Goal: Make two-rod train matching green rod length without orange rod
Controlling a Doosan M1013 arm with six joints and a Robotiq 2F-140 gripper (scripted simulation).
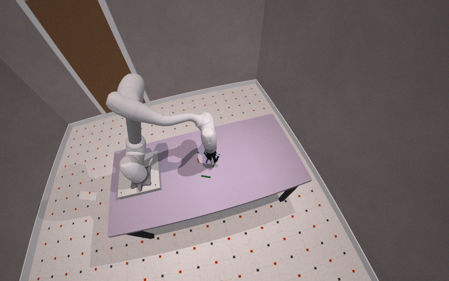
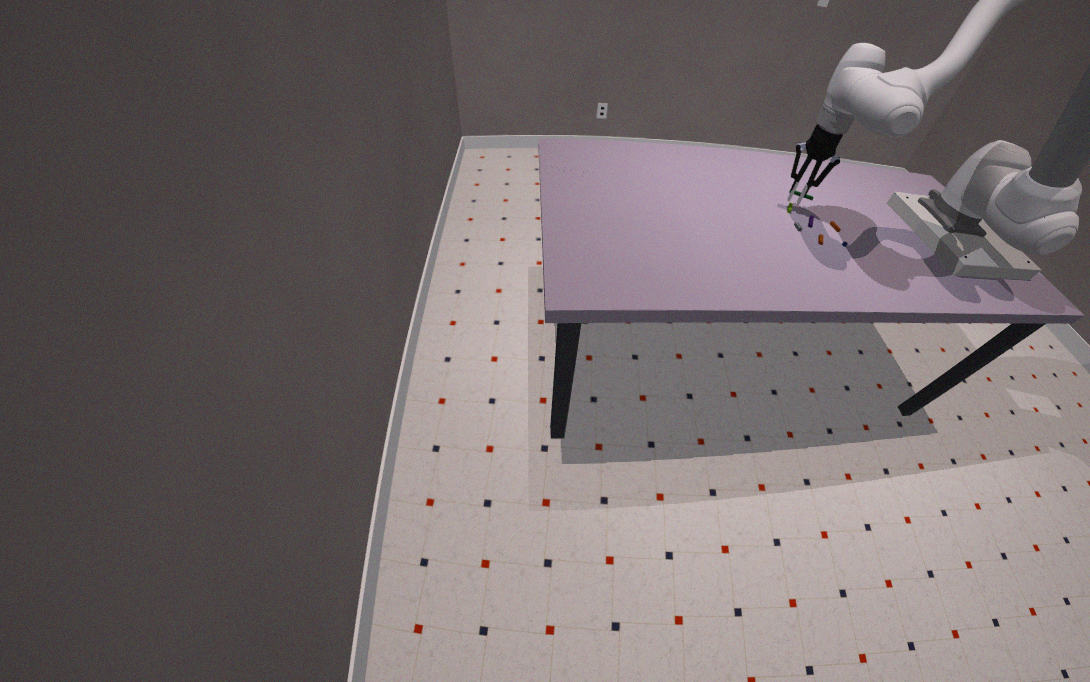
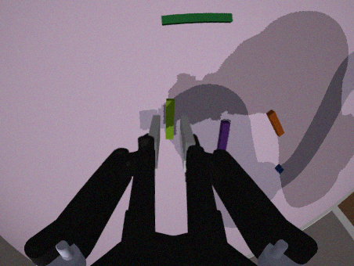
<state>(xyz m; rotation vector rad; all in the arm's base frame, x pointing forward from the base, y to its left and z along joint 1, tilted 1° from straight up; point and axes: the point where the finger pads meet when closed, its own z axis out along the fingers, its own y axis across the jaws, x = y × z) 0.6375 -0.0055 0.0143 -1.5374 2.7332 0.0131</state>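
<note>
Right now my hand is 6 cm above the lime rod. Also, from my hand: grey rod: 10 cm to the left, 6 cm below, 2 cm ahead; then purple rod: 6 cm to the left, 6 cm below, 4 cm behind; then green rod: 9 cm to the right, 9 cm behind, 6 cm below.
</note>
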